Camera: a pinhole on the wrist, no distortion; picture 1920 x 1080 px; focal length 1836.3 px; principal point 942.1 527.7 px. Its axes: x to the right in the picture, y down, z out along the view. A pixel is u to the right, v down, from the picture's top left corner.
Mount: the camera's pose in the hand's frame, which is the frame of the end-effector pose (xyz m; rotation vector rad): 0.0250 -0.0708 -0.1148 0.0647 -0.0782 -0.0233
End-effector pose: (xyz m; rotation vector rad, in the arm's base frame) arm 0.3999 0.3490 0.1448 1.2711 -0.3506 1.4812
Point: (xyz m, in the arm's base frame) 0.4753 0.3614 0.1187
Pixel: 720 535
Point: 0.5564 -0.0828 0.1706
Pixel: 390 980
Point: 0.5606 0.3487 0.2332
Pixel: 1716 428
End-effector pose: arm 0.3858 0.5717 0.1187 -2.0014 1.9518 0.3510
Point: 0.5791 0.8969 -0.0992
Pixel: 198 185
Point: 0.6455 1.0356 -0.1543
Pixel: 61 70
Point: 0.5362 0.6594 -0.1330
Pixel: 1085 338
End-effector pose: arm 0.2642 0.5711 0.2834 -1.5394 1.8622 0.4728
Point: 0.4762 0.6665 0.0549
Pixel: 1308 284
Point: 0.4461 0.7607 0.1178
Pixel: 807 478
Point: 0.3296 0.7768 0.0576
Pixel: 976 1029
